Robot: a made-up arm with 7 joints. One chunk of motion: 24 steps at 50 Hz.
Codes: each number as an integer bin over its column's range. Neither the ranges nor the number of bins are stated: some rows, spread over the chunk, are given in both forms.
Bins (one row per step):
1: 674 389 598 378 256 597
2: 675 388 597 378 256 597
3: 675 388 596 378 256 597
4: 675 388 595 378 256 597
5: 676 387 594 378 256 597
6: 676 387 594 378 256 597
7: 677 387 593 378 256 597
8: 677 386 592 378 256 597
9: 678 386 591 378 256 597
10: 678 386 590 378 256 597
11: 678 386 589 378 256 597
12: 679 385 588 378 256 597
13: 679 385 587 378 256 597
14: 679 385 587 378 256 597
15: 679 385 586 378 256 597
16: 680 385 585 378 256 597
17: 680 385 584 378 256 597
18: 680 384 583 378 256 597
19: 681 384 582 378 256 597
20: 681 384 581 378 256 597
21: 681 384 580 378 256 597
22: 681 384 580 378 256 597
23: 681 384 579 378 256 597
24: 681 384 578 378 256 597
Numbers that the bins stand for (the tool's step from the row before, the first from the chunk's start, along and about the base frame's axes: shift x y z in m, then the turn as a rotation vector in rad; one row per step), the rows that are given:
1: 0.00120 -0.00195 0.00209 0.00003 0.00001 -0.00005
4: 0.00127 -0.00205 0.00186 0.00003 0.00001 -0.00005
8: 0.00140 -0.00227 0.00163 0.00003 0.00001 -0.00005
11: 0.00147 -0.00227 0.00140 0.00003 0.00001 -0.00005
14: 0.00154 -0.00238 0.00124 0.00003 0.00001 -0.00005
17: 0.00161 -0.00238 0.00101 0.00003 0.00001 -0.00005
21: 0.00167 -0.00249 0.00070 0.00003 0.00001 -0.00005
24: 0.00167 -0.00249 0.00055 0.00003 0.00001 -0.00005
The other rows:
2: 0.00127 -0.00205 0.00202 0.00003 0.00001 -0.00005
3: 0.00127 -0.00205 0.00194 0.00003 0.00001 -0.00005
5: 0.00134 -0.00216 0.00178 0.00003 0.00001 -0.00005
6: 0.00134 -0.00216 0.00178 0.00003 0.00001 -0.00005
7: 0.00140 -0.00216 0.00171 0.00003 0.00001 -0.00005
9: 0.00147 -0.00227 0.00155 0.00003 0.00001 -0.00005
10: 0.00147 -0.00227 0.00148 0.00003 0.00001 -0.00005
12: 0.00154 -0.00238 0.00132 0.00003 0.00001 -0.00005
13: 0.00154 -0.00238 0.00124 0.00003 0.00001 -0.00005
15: 0.00154 -0.00238 0.00117 0.00003 0.00001 -0.00005
16: 0.00161 -0.00238 0.00109 0.00003 0.00001 -0.00005
18: 0.00161 -0.00249 0.00094 0.00003 0.00001 -0.00005
19: 0.00167 -0.00249 0.00086 0.00003 0.00001 -0.00005
20: 0.00167 -0.00249 0.00078 0.00003 0.00001 -0.00005
22: 0.00167 -0.00249 0.00070 0.00003 0.00001 -0.00005
23: 0.00167 -0.00249 0.00063 0.00003 0.00001 -0.00005

